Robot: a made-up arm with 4 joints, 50 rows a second.
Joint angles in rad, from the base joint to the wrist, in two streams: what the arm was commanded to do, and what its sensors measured. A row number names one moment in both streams.
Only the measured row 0 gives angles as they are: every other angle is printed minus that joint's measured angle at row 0.
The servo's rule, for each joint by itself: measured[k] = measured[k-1] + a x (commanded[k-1-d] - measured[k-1]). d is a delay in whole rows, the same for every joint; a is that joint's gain. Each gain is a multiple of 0.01, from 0.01 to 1. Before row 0 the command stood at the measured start. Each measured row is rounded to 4 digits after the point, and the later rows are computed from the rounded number. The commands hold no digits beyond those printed.
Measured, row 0: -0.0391 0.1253 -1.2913 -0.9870
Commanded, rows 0 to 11: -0.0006 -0.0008 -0.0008 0.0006; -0.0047 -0.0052 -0.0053 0.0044; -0.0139 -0.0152 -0.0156 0.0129; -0.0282 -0.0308 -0.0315 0.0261; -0.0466 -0.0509 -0.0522 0.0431; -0.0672 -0.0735 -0.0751 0.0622; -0.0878 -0.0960 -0.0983 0.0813; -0.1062 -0.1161 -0.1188 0.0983; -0.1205 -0.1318 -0.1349 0.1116; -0.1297 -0.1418 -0.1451 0.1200; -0.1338 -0.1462 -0.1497 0.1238; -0.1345 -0.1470 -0.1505 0.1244
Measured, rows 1 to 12: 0.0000 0.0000 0.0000 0.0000; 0.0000 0.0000 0.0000 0.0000; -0.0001 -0.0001 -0.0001 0.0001; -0.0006 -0.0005 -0.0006 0.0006; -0.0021 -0.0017 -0.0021 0.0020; -0.0050 -0.0040 -0.0050 0.0047; -0.0096 -0.0078 -0.0097 0.0089; -0.0159 -0.0131 -0.0162 0.0148; -0.0238 -0.0197 -0.0244 0.0221; -0.0329 -0.0274 -0.0338 0.0305; -0.0425 -0.0358 -0.0439 0.0394; -0.0521 -0.0443 -0.0540 0.0483
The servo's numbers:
d 2
a 0.11 0.08 0.10 0.11

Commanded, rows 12 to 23: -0.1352 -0.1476 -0.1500 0.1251; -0.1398 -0.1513 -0.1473 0.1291; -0.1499 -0.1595 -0.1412 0.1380; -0.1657 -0.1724 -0.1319 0.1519; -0.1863 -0.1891 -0.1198 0.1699; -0.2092 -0.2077 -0.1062 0.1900; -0.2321 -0.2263 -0.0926 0.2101; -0.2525 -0.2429 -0.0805 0.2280; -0.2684 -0.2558 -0.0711 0.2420; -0.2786 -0.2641 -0.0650 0.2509; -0.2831 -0.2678 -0.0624 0.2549; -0.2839 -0.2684 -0.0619 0.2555
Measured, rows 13 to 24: -0.0611 -0.0525 -0.0636 0.0566; -0.0692 -0.0601 -0.0723 0.0641; -0.0765 -0.0671 -0.0801 0.0708; -0.0835 -0.0738 -0.0868 0.0772; -0.0908 -0.0807 -0.0922 0.0839; -0.0990 -0.0880 -0.0962 0.0914; -0.1086 -0.0961 -0.0986 0.1000; -0.1197 -0.1050 -0.0994 0.1099; -0.1321 -0.1147 -0.0987 0.1209; -0.1453 -0.1250 -0.0969 0.1327; -0.1588 -0.1355 -0.0943 0.1447; -0.1720 -0.1458 -0.0914 0.1564
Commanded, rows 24 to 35: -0.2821 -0.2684 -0.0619 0.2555; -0.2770 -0.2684 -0.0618 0.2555; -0.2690 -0.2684 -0.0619 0.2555; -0.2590 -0.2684 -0.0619 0.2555; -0.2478 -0.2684 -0.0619 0.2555; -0.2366 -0.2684 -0.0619 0.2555; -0.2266 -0.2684 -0.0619 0.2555; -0.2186 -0.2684 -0.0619 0.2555; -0.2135 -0.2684 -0.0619 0.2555; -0.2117 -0.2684 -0.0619 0.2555; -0.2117 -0.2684 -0.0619 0.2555; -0.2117 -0.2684 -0.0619 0.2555
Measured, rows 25 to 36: -0.1842 -0.1556 -0.0885 0.1672; -0.1952 -0.1646 -0.0858 0.1769; -0.2048 -0.1729 -0.0834 0.1855; -0.2127 -0.1805 -0.0812 0.1932; -0.2189 -0.1875 -0.0793 0.2001; -0.2233 -0.1940 -0.0776 0.2062; -0.2260 -0.2000 -0.0760 0.2116; -0.2272 -0.2055 -0.0746 0.2164; -0.2271 -0.2105 -0.0733 0.2207; -0.2262 -0.2151 -0.0722 0.2245; -0.2248 -0.2194 -0.0712 0.2279; -0.2234 -0.2233 -0.0703 0.2309
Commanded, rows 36 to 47: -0.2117 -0.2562 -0.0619 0.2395; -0.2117 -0.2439 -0.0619 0.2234; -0.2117 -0.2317 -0.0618 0.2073; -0.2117 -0.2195 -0.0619 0.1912; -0.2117 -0.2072 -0.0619 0.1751; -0.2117 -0.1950 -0.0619 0.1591; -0.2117 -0.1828 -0.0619 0.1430; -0.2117 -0.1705 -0.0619 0.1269; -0.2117 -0.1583 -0.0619 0.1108; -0.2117 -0.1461 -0.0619 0.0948; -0.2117 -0.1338 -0.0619 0.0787; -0.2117 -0.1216 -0.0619 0.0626
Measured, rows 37 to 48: -0.2221 -0.2269 -0.0695 0.2336; -0.2210 -0.2302 -0.0687 0.2360; -0.2200 -0.2323 -0.0680 0.2364; -0.2191 -0.2332 -0.0674 0.2350; -0.2183 -0.2331 -0.0668 0.2320; -0.2176 -0.2320 -0.0663 0.2275; -0.2170 -0.2300 -0.0659 0.2217; -0.2164 -0.2272 -0.0655 0.2148; -0.2159 -0.2236 -0.0651 0.2069; -0.2154 -0.2194 -0.0648 0.1981; -0.2150 -0.2145 -0.0645 0.1885; -0.2146 -0.2090 -0.0642 0.1782
